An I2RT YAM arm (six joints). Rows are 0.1 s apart.
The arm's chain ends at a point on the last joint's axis. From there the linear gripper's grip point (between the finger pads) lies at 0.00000 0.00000 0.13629 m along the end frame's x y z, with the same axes.
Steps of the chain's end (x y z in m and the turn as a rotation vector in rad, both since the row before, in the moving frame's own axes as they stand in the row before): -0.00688 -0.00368 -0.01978 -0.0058 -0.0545 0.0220; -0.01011 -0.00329 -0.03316 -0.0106 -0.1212 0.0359; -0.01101 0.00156 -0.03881 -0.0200 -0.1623 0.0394; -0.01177 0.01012 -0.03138 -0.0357 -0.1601 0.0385
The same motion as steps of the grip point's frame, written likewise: -0.01431 -0.00297 -0.01998 -0.0058 -0.0545 0.0220; -0.02661 -0.00215 -0.03417 -0.0106 -0.1212 0.0359; -0.03308 0.00384 -0.04063 -0.0200 -0.1623 0.0394; -0.03358 0.01454 -0.03321 -0.0357 -0.1601 0.0385
